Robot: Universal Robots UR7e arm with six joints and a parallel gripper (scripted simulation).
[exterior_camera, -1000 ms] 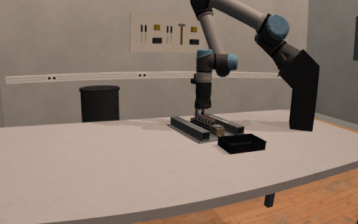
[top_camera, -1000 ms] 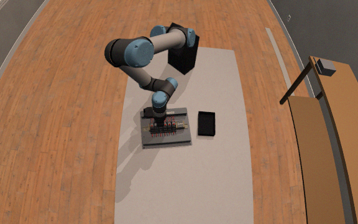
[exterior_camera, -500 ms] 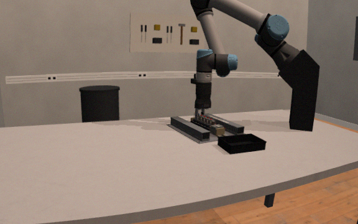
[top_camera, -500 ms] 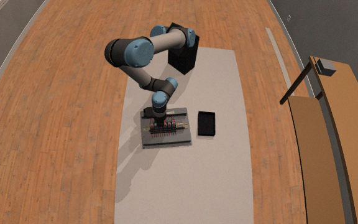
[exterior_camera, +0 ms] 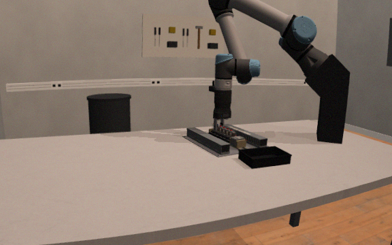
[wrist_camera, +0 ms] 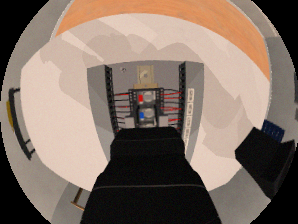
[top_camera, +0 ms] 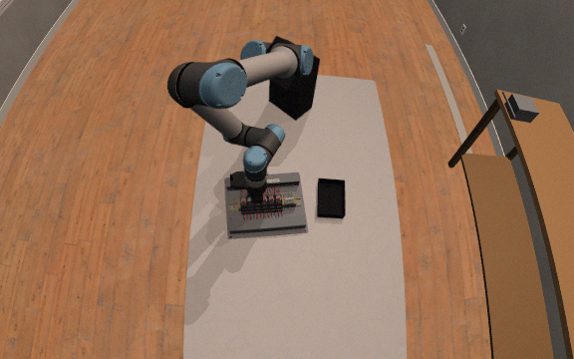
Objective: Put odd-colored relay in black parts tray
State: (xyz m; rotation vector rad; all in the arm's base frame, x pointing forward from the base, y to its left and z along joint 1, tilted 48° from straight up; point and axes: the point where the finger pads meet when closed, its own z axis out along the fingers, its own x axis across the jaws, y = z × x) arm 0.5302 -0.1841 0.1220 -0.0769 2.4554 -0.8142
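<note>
My hand is 30 mm to the left of the red-button relay, 10 mm past it and 10 mm above it. Also, from my hand: grey relay panel 60 mm to the left, 30 mm below, 10 mm ahead; then black parts tray 330 mm to the left, 50 mm ahead, 40 mm below.
</note>
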